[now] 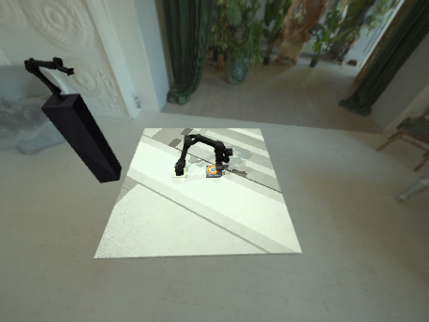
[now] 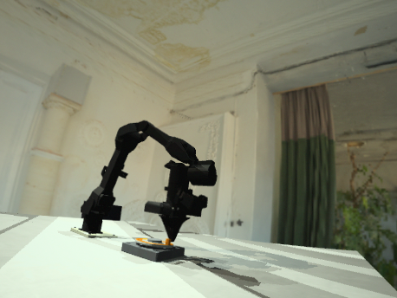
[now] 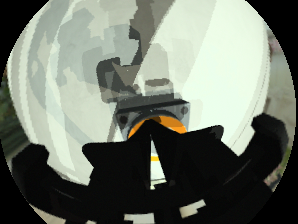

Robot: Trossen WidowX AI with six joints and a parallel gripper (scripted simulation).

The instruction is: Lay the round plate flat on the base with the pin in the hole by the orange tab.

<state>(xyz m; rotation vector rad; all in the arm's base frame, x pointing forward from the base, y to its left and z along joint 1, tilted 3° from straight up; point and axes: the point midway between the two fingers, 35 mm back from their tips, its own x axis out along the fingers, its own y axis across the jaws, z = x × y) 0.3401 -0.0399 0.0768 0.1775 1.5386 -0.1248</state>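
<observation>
Now: the round plate 30 mm behind my gripper tip, 10 mm to the right of it and 10 mm below it. From my gripper tip the other things lie so: base: 50 mm behind, 20 mm below.
</observation>
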